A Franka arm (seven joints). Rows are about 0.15 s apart.
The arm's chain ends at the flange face. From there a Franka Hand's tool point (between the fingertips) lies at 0.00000 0.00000 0.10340 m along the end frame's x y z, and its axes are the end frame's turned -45 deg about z.
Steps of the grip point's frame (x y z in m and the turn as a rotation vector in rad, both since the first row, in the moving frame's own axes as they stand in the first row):
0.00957 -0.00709 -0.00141 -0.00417 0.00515 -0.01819
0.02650 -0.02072 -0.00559 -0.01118 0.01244 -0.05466
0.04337 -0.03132 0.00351 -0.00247 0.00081 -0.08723
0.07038 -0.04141 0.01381 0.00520 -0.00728 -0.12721
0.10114 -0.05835 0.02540 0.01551 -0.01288 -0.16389
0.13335 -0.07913 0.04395 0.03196 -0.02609 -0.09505
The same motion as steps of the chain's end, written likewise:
0.00107 -0.01170 -0.00141 0.00069 0.00659 -0.01819
0.00236 -0.03325 -0.00558 0.00089 0.01670 -0.05466
0.00828 -0.05292 0.00351 -0.00117 0.00232 -0.08723
0.02139 -0.07926 0.01381 -0.00147 -0.00882 -0.12721
0.03234 -0.11275 0.02542 0.00186 -0.02007 -0.16389
0.04260 -0.15002 0.04404 0.00415 -0.04105 -0.09505

